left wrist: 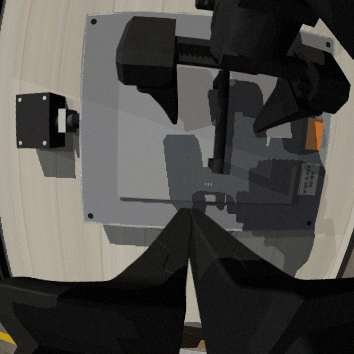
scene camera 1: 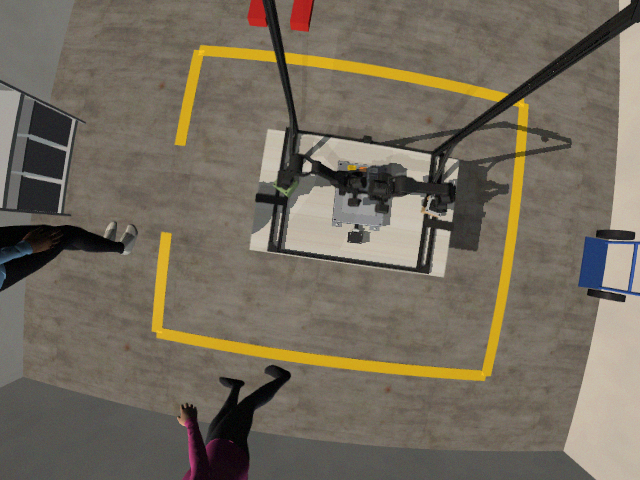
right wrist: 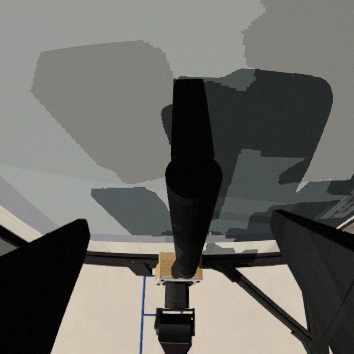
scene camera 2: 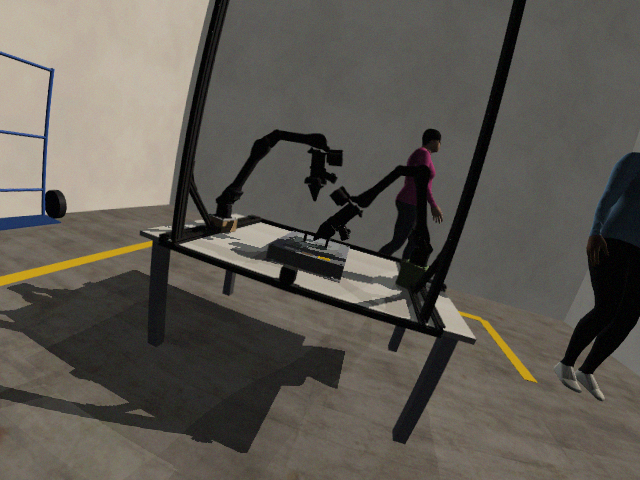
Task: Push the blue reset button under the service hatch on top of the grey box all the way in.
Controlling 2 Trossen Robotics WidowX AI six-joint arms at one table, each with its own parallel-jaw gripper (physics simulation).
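Note:
The grey box [scene camera 1: 361, 214] [scene camera 2: 336, 269] [left wrist: 100, 175] lies on the table. Its hatch [left wrist: 145, 170] [right wrist: 100, 30] is shut flat, and the blue button does not show in any view. A black bar handle [left wrist: 220, 150] [right wrist: 192, 190] stands up from the hatch. My right gripper [scene camera 2: 317, 237] [left wrist: 215, 124] [right wrist: 180, 224] is open and low over the hatch, with one finger on each side of the handle and visible space between fingers and handle. My left gripper [scene camera 2: 314, 198] [left wrist: 187, 216] is shut and empty, high above the box.
A small black block [scene camera 1: 355, 236] [scene camera 2: 287, 275] [left wrist: 33, 120] sits beside the box. An orange label [left wrist: 315, 134] and a yellow label [scene camera 1: 352, 167] [scene camera 2: 324, 257] are on the box top. The right arm reaches over the box, below the left gripper. Black frame bars edge the table.

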